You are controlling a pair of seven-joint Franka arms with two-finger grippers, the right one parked.
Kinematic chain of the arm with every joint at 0, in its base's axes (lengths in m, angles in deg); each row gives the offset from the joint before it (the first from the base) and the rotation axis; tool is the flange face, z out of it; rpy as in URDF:
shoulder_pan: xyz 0 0 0.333 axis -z
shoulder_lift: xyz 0 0 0 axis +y
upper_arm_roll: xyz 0 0 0.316 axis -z
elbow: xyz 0.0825 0 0 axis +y
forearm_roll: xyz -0.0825 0 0.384 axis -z
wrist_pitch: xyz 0 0 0 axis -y
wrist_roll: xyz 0.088 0 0 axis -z
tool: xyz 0 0 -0.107 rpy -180 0 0
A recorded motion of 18 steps. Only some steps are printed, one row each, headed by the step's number.
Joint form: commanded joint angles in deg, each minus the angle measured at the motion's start. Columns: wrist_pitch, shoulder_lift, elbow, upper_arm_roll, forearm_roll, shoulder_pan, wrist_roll.
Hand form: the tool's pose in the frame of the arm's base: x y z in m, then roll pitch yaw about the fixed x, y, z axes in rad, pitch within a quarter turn. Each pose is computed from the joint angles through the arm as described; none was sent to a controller.
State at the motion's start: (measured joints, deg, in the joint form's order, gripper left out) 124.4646 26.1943 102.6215 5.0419 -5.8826 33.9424 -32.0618
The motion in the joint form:
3: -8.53 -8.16 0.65 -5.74 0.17 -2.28 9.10
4: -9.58 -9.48 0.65 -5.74 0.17 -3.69 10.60
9: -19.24 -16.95 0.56 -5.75 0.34 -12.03 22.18
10: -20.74 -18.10 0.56 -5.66 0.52 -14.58 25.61
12: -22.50 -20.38 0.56 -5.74 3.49 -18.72 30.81
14: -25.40 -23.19 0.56 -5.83 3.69 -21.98 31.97
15: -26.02 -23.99 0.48 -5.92 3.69 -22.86 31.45
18: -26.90 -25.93 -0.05 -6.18 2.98 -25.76 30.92
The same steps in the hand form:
3: 0.5386 -0.3171 0.3644 -3.0221 0.0534 -0.1847
4: 0.5438 -0.3020 0.3774 -3.0244 0.0518 -0.1846
9: 0.5552 -0.2074 0.4446 -3.0291 0.1092 -0.2228
10: 0.5585 -0.1816 0.4545 -3.0377 0.1219 -0.2364
12: 0.5607 -0.1417 0.4751 -3.0979 0.1220 -0.2401
14: 0.5547 -0.1061 0.4994 -3.1036 0.1243 -0.1994
15: 0.5531 -0.0961 0.5071 -3.1025 0.1194 -0.1730
18: 0.5509 -0.0633 0.5292 -3.0901 0.0912 -0.1096

